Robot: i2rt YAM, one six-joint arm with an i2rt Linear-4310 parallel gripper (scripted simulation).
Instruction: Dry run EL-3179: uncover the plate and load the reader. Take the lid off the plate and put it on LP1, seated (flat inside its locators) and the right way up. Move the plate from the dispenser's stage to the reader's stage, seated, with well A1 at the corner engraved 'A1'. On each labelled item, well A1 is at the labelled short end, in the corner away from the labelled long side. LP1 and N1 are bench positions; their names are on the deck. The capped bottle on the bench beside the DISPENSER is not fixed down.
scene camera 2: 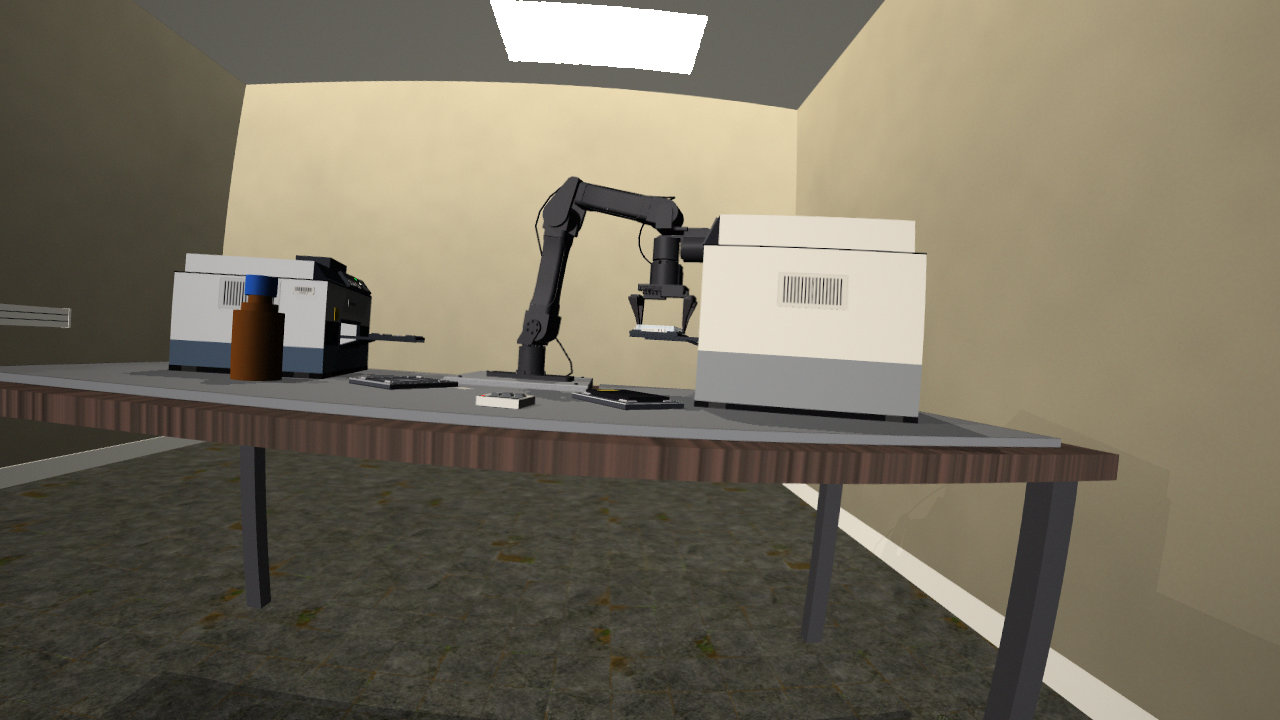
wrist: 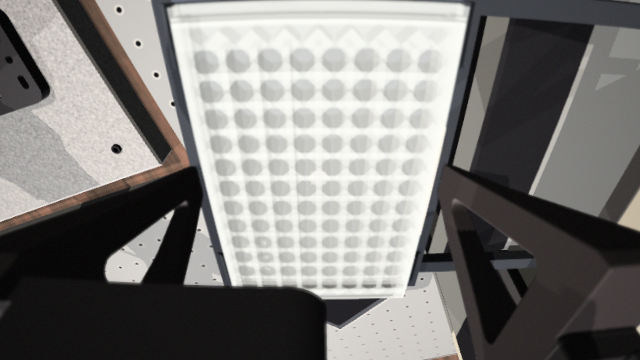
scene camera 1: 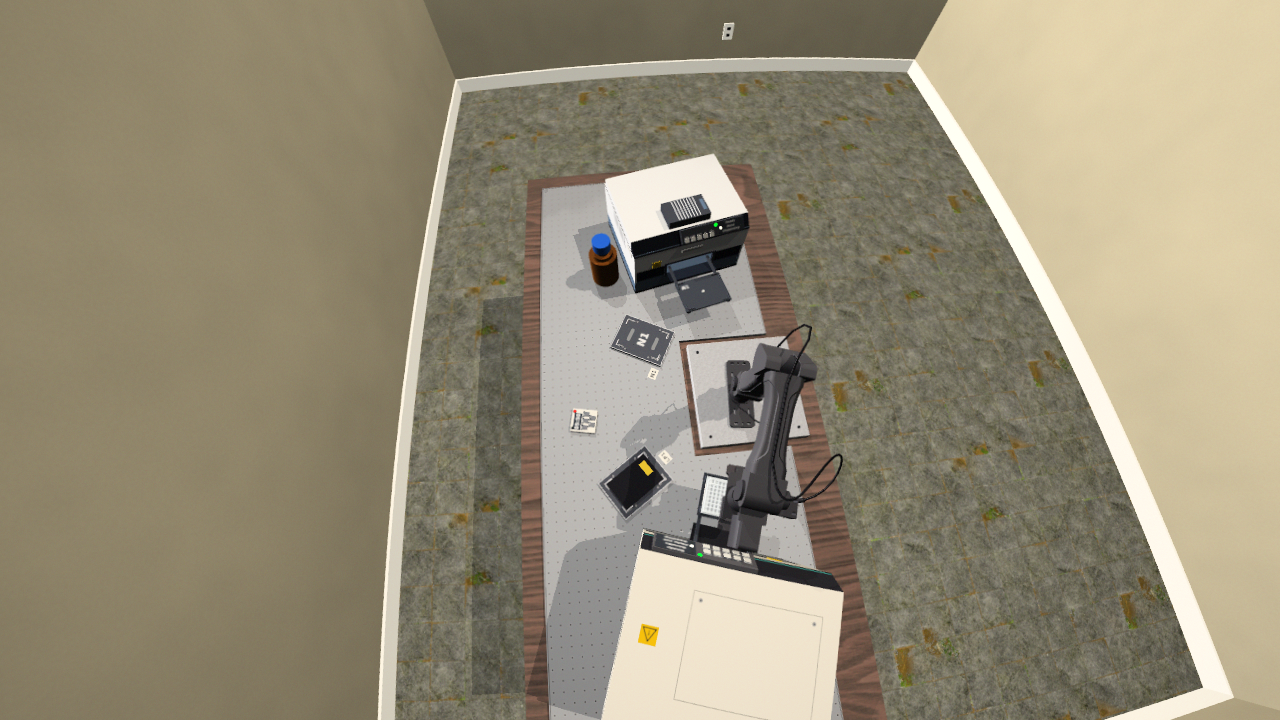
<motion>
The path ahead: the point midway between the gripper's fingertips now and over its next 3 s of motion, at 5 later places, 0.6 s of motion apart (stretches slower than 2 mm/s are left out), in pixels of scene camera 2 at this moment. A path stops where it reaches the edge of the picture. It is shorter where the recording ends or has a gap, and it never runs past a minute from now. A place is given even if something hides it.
My gripper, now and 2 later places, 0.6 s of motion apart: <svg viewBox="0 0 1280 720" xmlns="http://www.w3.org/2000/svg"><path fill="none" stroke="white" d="M661 332L662 326L662 316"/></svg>
</motion>
